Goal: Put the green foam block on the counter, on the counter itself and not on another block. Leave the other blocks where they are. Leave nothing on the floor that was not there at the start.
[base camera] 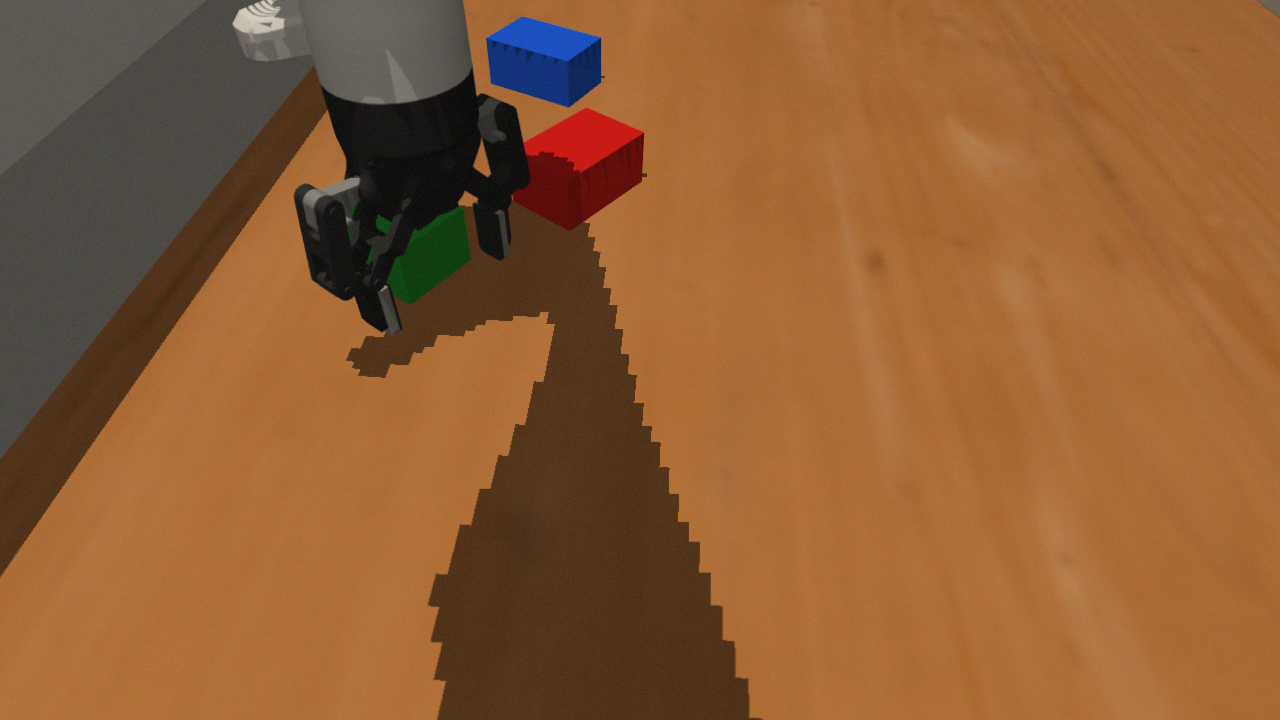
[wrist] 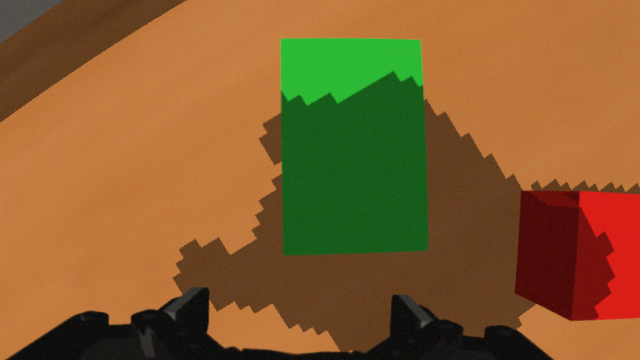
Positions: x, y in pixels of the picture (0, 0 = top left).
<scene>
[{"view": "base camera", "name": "my gripper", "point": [444, 288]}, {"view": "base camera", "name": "green foam block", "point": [436, 251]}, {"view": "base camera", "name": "grey counter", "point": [124, 124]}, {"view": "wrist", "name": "my gripper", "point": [300, 312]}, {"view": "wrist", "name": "green foam block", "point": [354, 172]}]
</scene>
